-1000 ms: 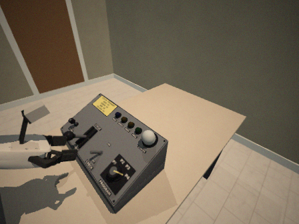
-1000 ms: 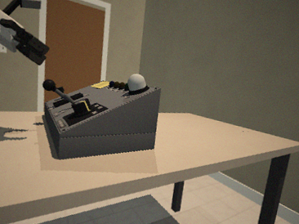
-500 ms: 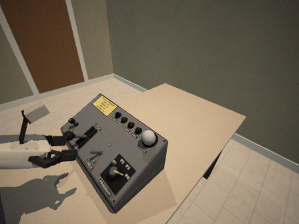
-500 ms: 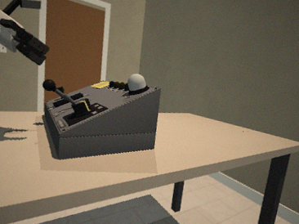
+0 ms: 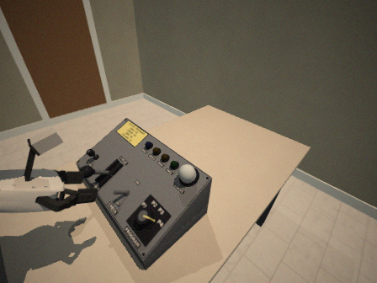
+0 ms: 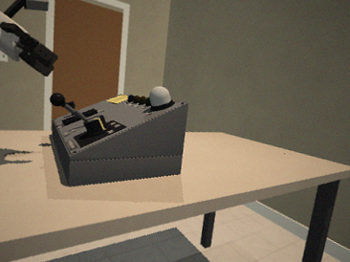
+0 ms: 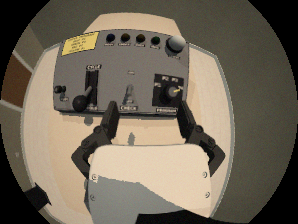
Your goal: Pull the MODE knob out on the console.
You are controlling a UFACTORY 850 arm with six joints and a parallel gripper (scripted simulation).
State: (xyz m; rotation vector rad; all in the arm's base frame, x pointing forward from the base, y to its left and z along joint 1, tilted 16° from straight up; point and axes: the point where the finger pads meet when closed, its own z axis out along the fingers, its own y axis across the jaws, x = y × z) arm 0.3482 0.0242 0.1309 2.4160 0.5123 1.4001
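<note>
Right now my hand is 280 mm to the right of the mode knob, 110 mm above it and 40 mm short of it. From my hand the other things lie so: toggle: 120 mm below, 80 mm ahead, 40 mm to the left; then program selector: 120 mm below, 110 mm ahead, 90 mm to the right; then black ball lever: 160 mm to the left, 110 mm below, 40 mm ahead.
</note>
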